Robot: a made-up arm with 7 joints. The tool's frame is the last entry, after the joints.
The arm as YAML. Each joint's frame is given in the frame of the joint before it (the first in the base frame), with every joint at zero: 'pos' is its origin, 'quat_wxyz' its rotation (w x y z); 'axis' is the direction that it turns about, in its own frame. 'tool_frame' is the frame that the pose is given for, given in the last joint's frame.
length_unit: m
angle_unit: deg
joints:
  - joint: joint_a
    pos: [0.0, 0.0, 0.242]
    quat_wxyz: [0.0, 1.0, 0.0, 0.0]
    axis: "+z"
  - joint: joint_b
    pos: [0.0, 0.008, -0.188]
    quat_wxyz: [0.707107, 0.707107, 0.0, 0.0]
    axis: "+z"
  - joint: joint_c
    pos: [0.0, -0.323, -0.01]
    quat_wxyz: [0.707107, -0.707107, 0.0, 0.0]
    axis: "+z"
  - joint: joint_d
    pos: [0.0, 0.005, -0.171]
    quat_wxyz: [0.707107, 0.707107, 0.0, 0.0]
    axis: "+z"
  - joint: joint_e
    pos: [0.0, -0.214, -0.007]
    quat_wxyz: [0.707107, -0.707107, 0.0, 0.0]
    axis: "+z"
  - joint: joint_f
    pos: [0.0, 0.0, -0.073]
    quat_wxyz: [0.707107, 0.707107, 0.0, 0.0]
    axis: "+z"
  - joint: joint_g
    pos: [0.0, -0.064, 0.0]
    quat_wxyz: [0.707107, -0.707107, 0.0, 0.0]
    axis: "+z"
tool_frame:
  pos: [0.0, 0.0, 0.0]
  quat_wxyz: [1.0, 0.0, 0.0, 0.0]
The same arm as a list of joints. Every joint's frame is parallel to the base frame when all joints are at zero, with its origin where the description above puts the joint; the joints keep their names.
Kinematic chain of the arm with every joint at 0, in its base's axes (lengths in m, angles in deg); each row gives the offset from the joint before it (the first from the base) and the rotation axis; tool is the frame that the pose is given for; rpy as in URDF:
joint_a: xyz 0.0000 0.0000 0.2420 axis -z
joint_b: xyz 0.0000 -0.0080 0.1880 axis +y
joint_c: xyz 0.0000 -0.0100 0.3230 axis -z
joint_d: xyz 0.0000 -0.0050 0.1710 axis +y
joint_e: xyz 0.0000 -0.0070 0.2140 axis -z
joint_f: xyz 0.0000 0.0000 0.0730 axis +y
joint_g: xyz 0.0000 0.0000 0.0640 axis -z
tool: xyz 0.0000 0.0000 0.0000 rpy 180.00 0.00 0.00

